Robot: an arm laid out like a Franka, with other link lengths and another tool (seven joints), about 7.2 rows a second.
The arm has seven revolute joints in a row. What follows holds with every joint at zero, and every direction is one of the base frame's.
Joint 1 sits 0.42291 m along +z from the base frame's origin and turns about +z.
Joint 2 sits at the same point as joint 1 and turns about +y.
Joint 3 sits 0.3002 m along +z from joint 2 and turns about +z.
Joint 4 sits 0.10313 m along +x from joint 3 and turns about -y.
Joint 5 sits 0.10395 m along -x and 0.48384 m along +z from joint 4 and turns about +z.
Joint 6 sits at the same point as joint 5 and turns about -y.
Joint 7 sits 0.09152 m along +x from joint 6 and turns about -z.
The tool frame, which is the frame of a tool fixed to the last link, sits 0.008 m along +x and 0.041 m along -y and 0.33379 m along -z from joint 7; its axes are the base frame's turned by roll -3.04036, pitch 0 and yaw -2.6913 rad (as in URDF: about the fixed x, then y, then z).
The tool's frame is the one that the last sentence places.
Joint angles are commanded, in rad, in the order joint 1, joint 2, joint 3, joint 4, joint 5, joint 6, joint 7. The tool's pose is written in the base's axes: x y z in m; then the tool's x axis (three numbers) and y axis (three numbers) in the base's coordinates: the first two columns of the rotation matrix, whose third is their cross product. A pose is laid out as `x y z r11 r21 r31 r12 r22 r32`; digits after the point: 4 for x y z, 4 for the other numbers.
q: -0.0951 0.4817 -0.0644 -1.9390 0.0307 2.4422 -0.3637
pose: 0.7330 -0.1566 0.0161 -0.8027 -0.5963 -0.0087 -0.5909 0.7972 -0.1240
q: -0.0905 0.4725 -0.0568 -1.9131 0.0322 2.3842 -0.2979
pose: 0.7328 -0.1467 0.0293 -0.8344 -0.5511 0.0028 -0.5484 0.8298 -0.1035
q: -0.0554 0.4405 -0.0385 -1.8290 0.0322 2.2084 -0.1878
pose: 0.7380 -0.1048 0.0791 -0.8628 -0.5036 0.0438 -0.5055 0.8609 -0.0583
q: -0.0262 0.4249 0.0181 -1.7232 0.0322 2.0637 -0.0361
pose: 0.7514 -0.0379 0.1346 -0.8933 -0.4455 0.0587 -0.4477 0.8936 -0.0310
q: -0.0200 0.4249 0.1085 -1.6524 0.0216 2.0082 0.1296
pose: 0.7618 0.0354 0.1702 -0.9228 -0.3827 0.0438 -0.3838 0.9232 -0.0196
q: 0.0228 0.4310 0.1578 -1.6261 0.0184 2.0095 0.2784
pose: 0.7611 0.1066 0.1818 -0.9448 -0.3265 0.0287 -0.3270 0.9449 -0.0130
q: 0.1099 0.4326 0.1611 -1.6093 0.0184 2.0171 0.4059
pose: 0.7529 0.1763 0.1908 -0.9569 -0.2898 0.0167 -0.2900 0.9569 -0.0167
